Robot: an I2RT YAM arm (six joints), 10 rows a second.
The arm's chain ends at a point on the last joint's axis. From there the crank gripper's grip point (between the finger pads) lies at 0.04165 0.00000 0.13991 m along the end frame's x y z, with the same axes.
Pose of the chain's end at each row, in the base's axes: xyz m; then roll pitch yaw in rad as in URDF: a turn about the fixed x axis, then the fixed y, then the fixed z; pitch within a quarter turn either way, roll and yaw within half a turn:
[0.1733 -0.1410 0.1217 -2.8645 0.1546 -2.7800]
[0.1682 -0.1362 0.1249 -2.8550 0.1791 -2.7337]
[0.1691 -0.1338 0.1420 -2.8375 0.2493 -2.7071]
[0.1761 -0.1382 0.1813 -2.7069 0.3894 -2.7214]
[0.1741 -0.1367 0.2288 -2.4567 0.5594 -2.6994]
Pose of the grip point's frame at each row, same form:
[0.1677 -0.1840 -0.0177 -2.8645 0.1546 -2.7800]
[0.1682 -0.1793 -0.0146 -2.8550 0.1791 -2.7337]
[0.1800 -0.1749 0.0024 -2.8375 0.2493 -2.7071]
[0.2089 -0.1881 0.0481 -2.7069 0.3894 -2.7214]
[0.2320 -0.2072 0.1149 -2.4567 0.5594 -2.6994]

